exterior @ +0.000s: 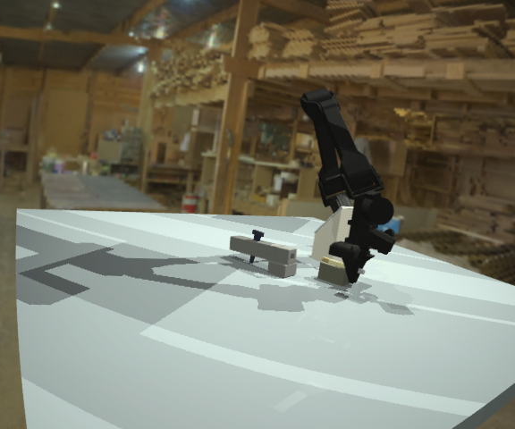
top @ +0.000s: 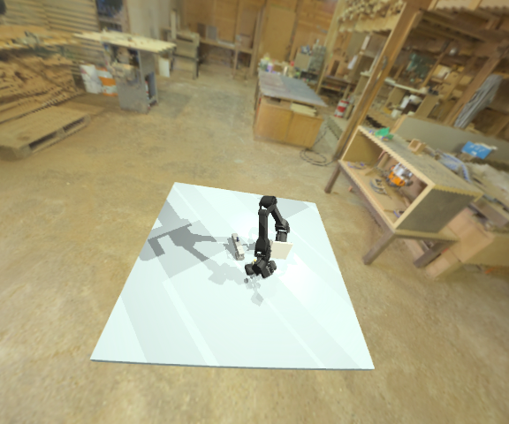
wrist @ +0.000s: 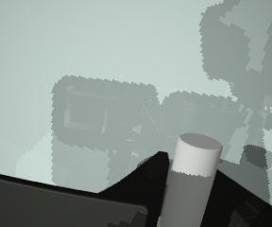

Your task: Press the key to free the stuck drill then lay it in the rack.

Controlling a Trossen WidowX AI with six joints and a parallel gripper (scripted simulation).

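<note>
Right now the drill is 10 mm ahead of my gripper tip, 40 mm to the right of it and 30 mm above it. From my gripper tip the other things lie so: dark t-shaped key 120 mm ahead, 230 mm to the right, 40 mm above; rack block 10 mm ahead, 50 mm to the right, 10 mm above; grey fixture 110 mm ahead, 200 mm to the right, 30 mm above.
</note>
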